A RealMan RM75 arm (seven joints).
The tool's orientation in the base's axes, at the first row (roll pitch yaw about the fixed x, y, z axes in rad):
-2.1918 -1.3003 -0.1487
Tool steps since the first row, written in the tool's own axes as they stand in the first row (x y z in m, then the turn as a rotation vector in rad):
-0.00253 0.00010 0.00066 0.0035 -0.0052 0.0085
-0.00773 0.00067 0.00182 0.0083 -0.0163 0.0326
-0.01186 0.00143 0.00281 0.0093 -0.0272 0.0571
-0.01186 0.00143 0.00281 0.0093 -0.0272 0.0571
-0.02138 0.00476 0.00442 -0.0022 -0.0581 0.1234
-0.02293 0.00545 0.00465 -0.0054 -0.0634 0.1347
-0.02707 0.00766 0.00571 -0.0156 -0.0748 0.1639
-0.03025 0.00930 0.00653 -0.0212 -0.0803 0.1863
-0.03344 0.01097 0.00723 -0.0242 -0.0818 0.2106
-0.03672 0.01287 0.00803 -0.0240 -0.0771 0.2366
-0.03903 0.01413 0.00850 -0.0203 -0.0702 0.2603
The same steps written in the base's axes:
-0.00015 0.00051 -0.00256 0.0031 0.0096 0.0032
-0.00035 0.00116 -0.00788 0.0130 0.0345 0.0065
-0.00025 0.00151 -0.01218 0.0223 0.0596 0.0060
-0.00025 0.00151 -0.01218 0.0223 0.0596 0.0060
0.00061 0.00074 -0.02232 0.0427 0.1293 -0.0087
0.00083 0.00049 -0.02400 0.0458 0.1412 -0.0124
0.00198 -0.00011 -0.02864 0.0550 0.1706 -0.0243
0.00282 -0.00052 -0.03219 0.0648 0.1907 -0.0319
0.00360 -0.00105 -0.03573 0.0794 0.2094 -0.0383
0.00458 -0.00165 -0.03943 0.1003 0.2249 -0.0432
0.00516 -0.00210 -0.04200 0.1220 0.2371 -0.0448

